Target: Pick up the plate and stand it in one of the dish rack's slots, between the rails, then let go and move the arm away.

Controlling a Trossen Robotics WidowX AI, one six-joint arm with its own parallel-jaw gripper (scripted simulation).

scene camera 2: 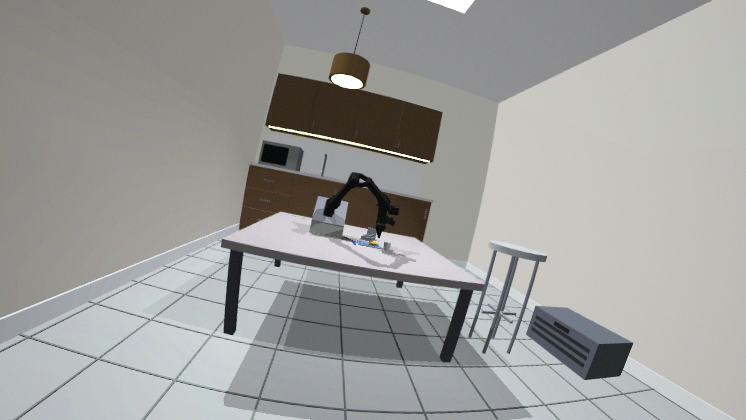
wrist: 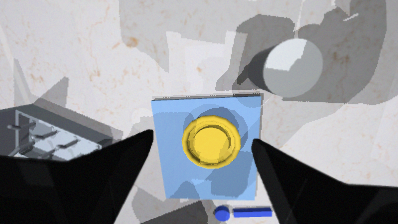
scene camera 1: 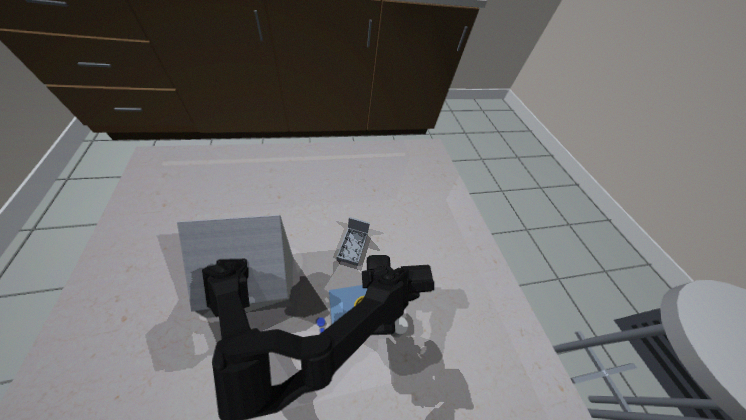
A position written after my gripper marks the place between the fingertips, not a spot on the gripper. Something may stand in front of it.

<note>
My gripper (wrist: 203,139) is open and holds nothing. I also see a yellow plate (wrist: 211,142), a grey dish rack (scene camera 1: 352,245) and a white cup (wrist: 291,68).
</note>
